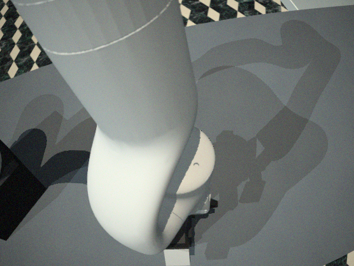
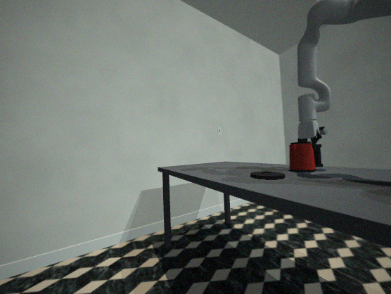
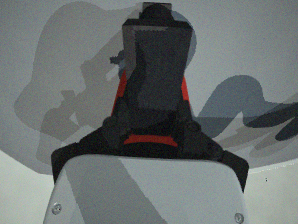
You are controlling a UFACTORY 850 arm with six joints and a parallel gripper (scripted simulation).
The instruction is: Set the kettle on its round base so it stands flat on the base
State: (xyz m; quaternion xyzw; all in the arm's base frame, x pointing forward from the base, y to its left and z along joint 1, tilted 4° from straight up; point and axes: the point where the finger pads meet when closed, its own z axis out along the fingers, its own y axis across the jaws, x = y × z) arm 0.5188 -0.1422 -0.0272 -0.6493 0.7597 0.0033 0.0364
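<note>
My hand is 5 cm above the red kettle, 3 cm to the right of it and 1 cm short of it. Round my hand: black round base 38 cm to the left, 13 cm below, 1 cm behind.
</note>
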